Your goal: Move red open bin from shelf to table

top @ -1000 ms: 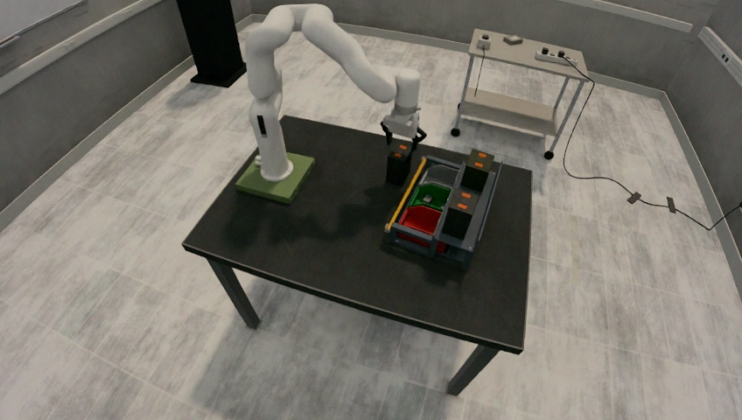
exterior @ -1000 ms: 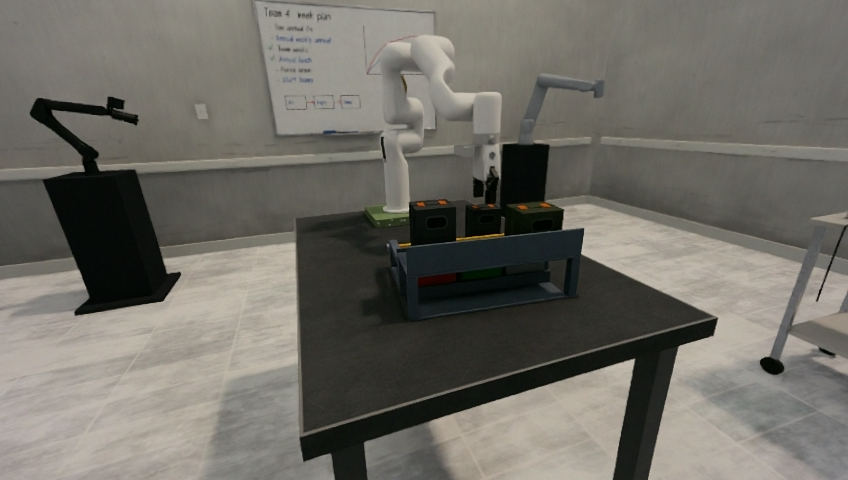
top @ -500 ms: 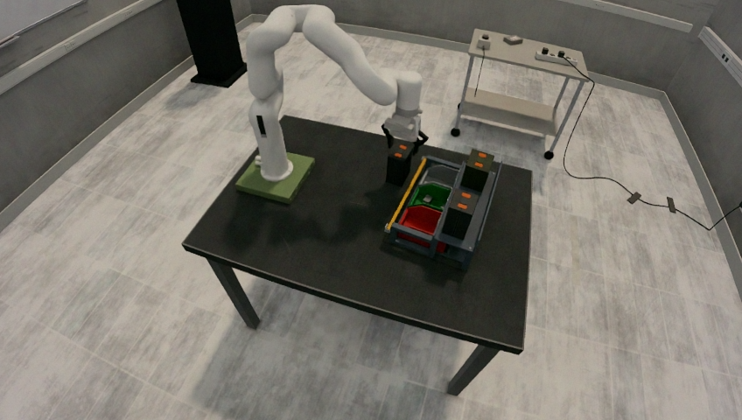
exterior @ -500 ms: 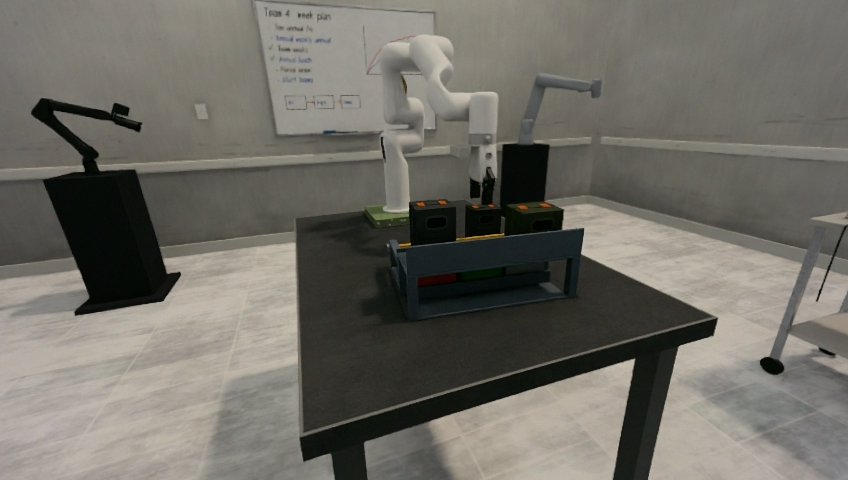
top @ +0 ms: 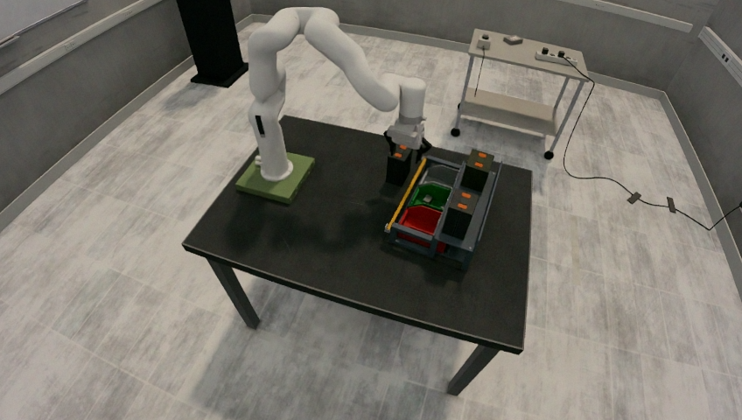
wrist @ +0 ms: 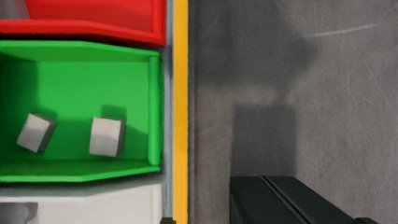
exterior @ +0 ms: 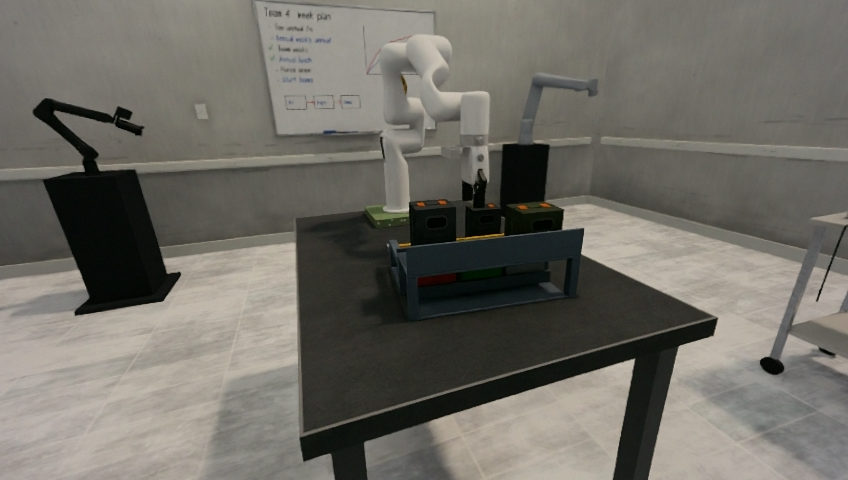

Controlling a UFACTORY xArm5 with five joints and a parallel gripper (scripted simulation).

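My gripper is now 100 mm above the yellow bar, 70 mm to the left of it and 40 mm short of it. Round my hand: pale grey bin 150 mm ahead, 120 mm below, 30 mm to the left; then blue-grey shelf 170 mm ahead, 90 mm below, 80 mm to the right; then green bin 140 mm ahead, 120 mm below, 80 mm to the right.
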